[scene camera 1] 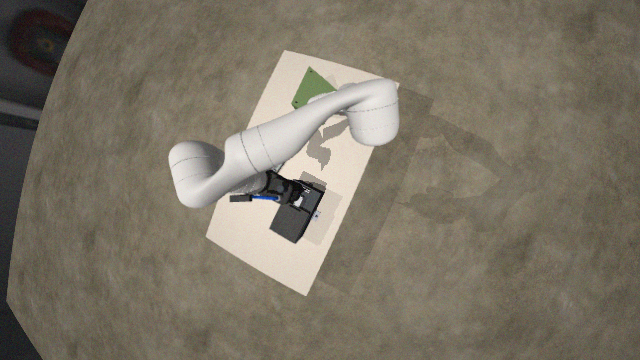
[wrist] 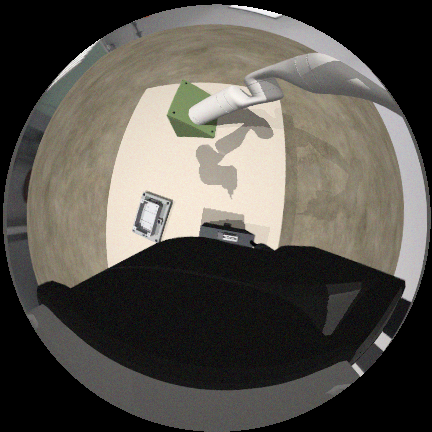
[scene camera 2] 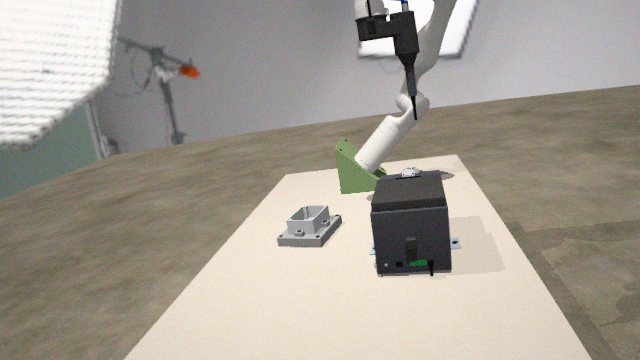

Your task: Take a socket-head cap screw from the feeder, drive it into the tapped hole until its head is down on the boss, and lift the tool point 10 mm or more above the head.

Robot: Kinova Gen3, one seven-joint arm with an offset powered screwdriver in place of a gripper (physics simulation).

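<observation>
My screwdriver (scene camera 2: 415, 118) points almost straight down, its thin dark bit high above the feeder in scene camera 2. No screw can be made out at its tip, which is small there. The dark box-shaped feeder (scene camera 1: 291, 224) (scene camera 2: 411, 227) (wrist: 215, 231) stands on the table, with a pale fitting (scene camera 2: 410, 172) at its far top edge. The grey housing part (scene camera 2: 305, 242) (wrist: 148, 215) lies to the feeder's left in scene camera 2, apart from it. Small bosses (scene camera 2: 299, 233) stand on its base. The arm hides the part in scene camera 1. Black tool housing covers much of the wrist view.
The green slanted base mount (scene camera 1: 312, 87) (scene camera 2: 352, 172) (wrist: 192, 130) carries the white arm (scene camera 1: 285, 137) (scene camera 2: 382, 142) (wrist: 225, 102) at the far end of the cream table (scene camera 1: 265, 260) (scene camera 2: 320, 310) (wrist: 130, 165). A metal tab (scene camera 2: 455, 243) juts from the feeder's side.
</observation>
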